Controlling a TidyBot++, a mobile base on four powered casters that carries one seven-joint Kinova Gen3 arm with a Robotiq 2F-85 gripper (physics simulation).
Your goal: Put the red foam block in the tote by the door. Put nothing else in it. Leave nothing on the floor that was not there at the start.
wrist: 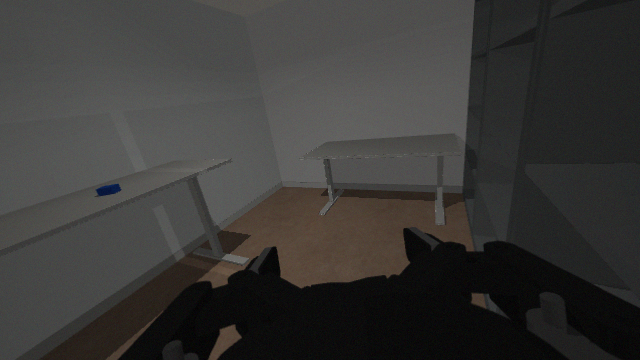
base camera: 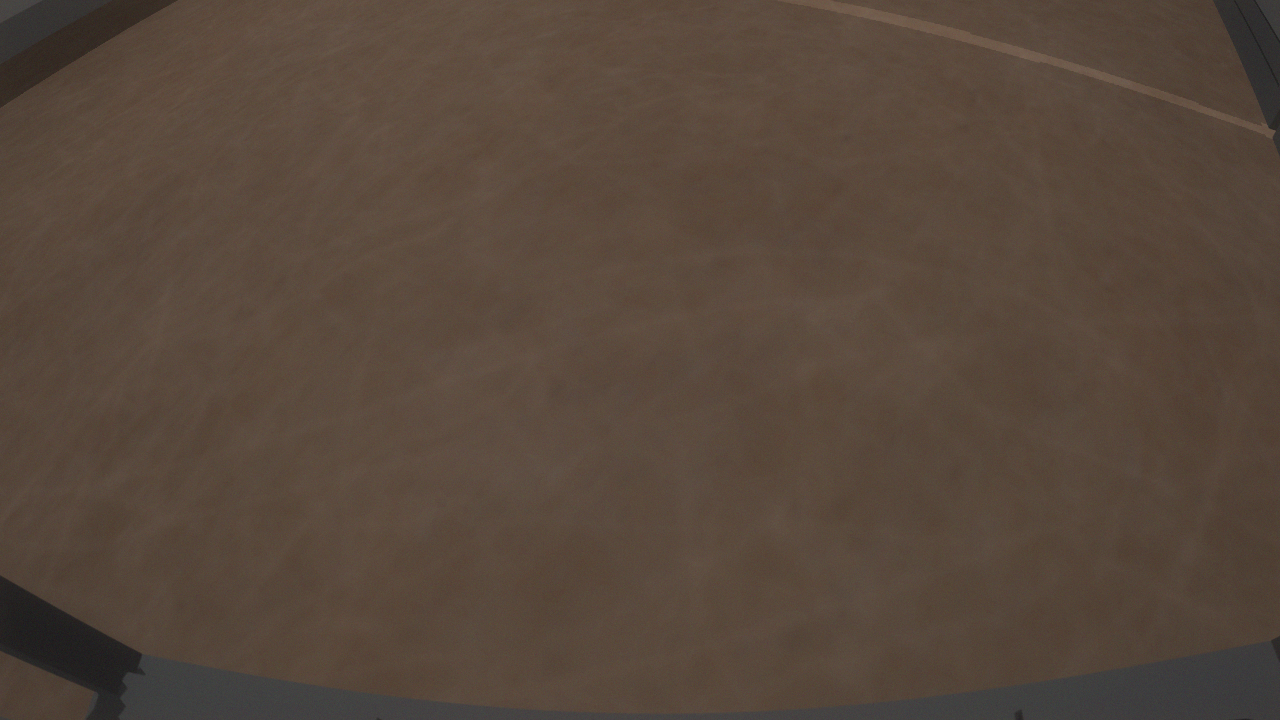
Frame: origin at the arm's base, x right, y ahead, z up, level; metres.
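Where they show: gripper, fingertip midpoint: (wrist: 341, 251).
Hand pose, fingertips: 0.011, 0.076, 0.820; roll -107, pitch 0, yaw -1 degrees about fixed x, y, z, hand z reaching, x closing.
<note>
After its pixels a point has its place, as x, y, z.
My gripper (wrist: 341, 251) @[0.011, 0.076, 0.820] is open, with nothing between its fingertips, and points out into the room at the bottom of the wrist view. The red foam block and the tote by the door do not show in the base camera view or the wrist view. The gripper does not show in the base camera view.
A blue block (wrist: 109, 189) @[-1.275, 1.306, 0.585] lies on a long white table (wrist: 165, 172) @[-1.173, 1.690, 0.554] along the left wall. A second white table (wrist: 390, 147) @[0.743, 2.247, 0.323] stands at the back wall. Dark glass panels (wrist: 505, 125) @[1.110, 1.282, 0.594] stand on the right. A pale strip (base camera: 1029, 55) crosses the floor.
</note>
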